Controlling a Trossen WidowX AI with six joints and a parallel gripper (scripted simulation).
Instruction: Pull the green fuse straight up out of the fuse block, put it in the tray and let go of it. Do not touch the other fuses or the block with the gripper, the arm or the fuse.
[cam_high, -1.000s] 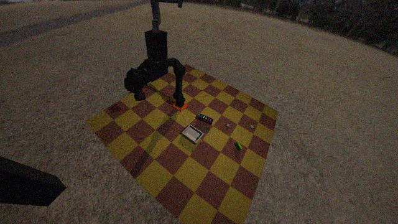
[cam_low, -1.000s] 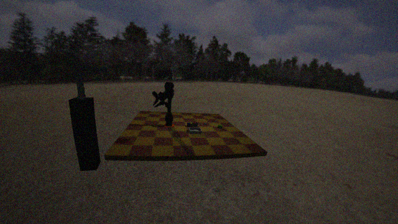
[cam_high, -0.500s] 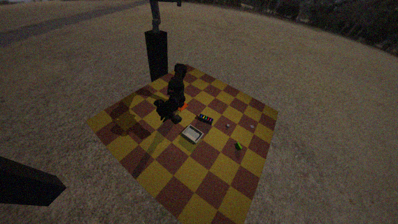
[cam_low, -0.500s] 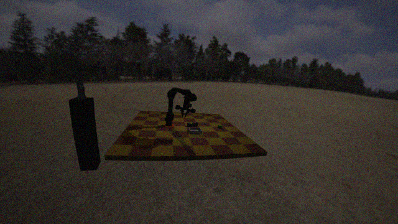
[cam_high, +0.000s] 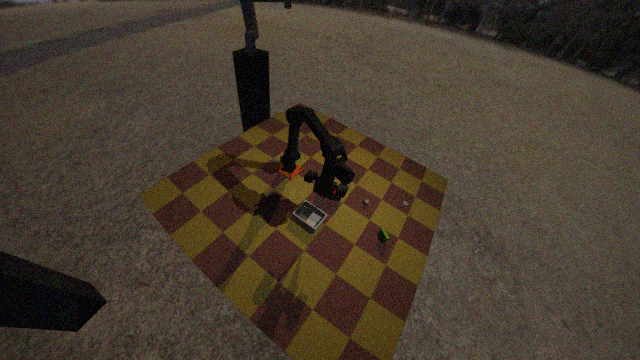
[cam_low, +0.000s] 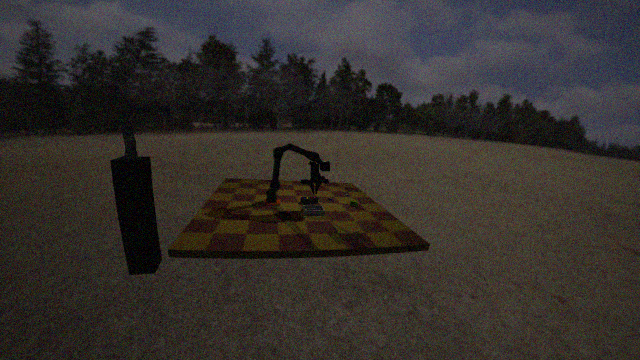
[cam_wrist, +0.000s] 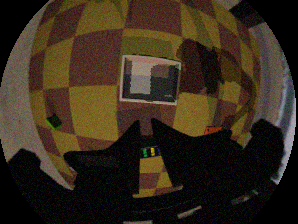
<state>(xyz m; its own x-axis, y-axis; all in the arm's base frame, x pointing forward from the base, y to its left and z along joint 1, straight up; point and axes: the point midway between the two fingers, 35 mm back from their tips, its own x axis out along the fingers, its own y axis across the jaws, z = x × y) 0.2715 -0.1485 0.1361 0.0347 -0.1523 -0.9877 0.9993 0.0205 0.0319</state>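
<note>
Right now my gripper tip is 12 cm to the right of the green fuse, 8 cm above it and 1 cm short of it. From my gripper tip the other things lie so: white tray (10 cm below, 6 cm to the right, 2 cm behind).
</note>
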